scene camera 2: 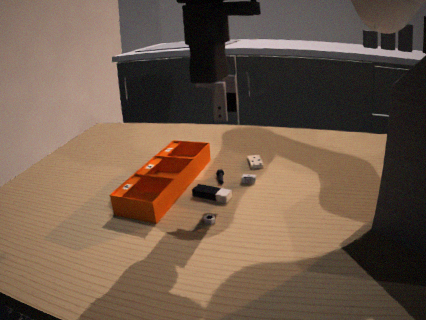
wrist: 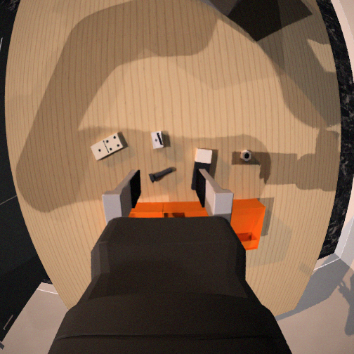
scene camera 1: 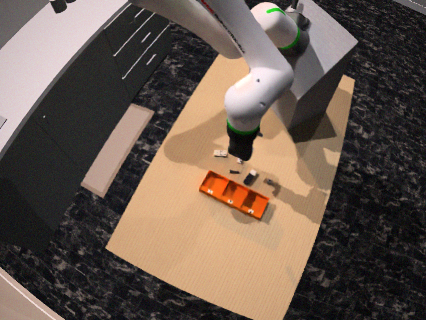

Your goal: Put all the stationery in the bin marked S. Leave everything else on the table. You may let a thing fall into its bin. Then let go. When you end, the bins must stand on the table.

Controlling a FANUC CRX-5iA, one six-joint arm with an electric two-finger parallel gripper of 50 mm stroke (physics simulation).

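Seen in the pictures: gripper, fingertip midpoint: [scene camera 2: 226, 115] [scene camera 1: 242, 154]; arm's base, link origin: [scene camera 1: 292, 40].
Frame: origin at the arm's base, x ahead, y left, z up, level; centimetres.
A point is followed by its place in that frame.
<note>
A black eraser with a white end [scene camera 1: 251, 177] @[x 48.3, y -0.5, z -31.2 cm] [scene camera 2: 211, 193] @[x 47.9, y 0.1, z -31.2 cm] [wrist: 202, 167] lies beside the orange bins [scene camera 1: 220, 197] @[x 60.5, y -8.8, z -28.9 cm] [scene camera 2: 185, 180] @[x 53.4, y -3.4, z -30.8 cm] [wrist: 248, 215]. A small pale sharpener with a dark blade [scene camera 1: 240, 161] @[x 43.1, y -6.6, z -31.4 cm] [scene camera 2: 248, 179] @[x 42.4, y -6.5, z -31.7 cm] [wrist: 157, 140] lies farther from them. The S bin [scene camera 1: 216, 185] @[x 55.6, y -12.2, z -31.7 cm] [scene camera 2: 187, 148] @[x 56.7, y -16.9, z -30.1 cm] is the left compartment in scene camera 1 and the far one in scene camera 2; it looks empty. My gripper [scene camera 2: 226, 107] @[x 45.8, y -6.0, z -19.5 cm] [wrist: 167, 180] is open and empty, high above the table. Its fingertips are hidden in scene camera 1. In the wrist view its right finger overlaps the eraser's lower part.
A black bolt [scene camera 1: 234, 172] @[x 48.2, y -7.4, z -31.8 cm] [scene camera 2: 220, 176] @[x 47.8, y -7.1, z -31.6 cm] [wrist: 162, 174] lies between eraser and domino [scene camera 1: 220, 153] @[x 42.3, y -15.3, z -31.7 cm] [scene camera 2: 255, 162] @[x 41.9, y -14.2, z -31.7 cm] [wrist: 108, 146]. A metal nut [scene camera 1: 269, 182] @[x 47.7, y 6.9, z -31.8 cm] [scene camera 2: 209, 219] @[x 46.7, y 7.4, z -31.6 cm] [wrist: 246, 155] lies on the eraser's other side. The three bins form one upright row on the table.
</note>
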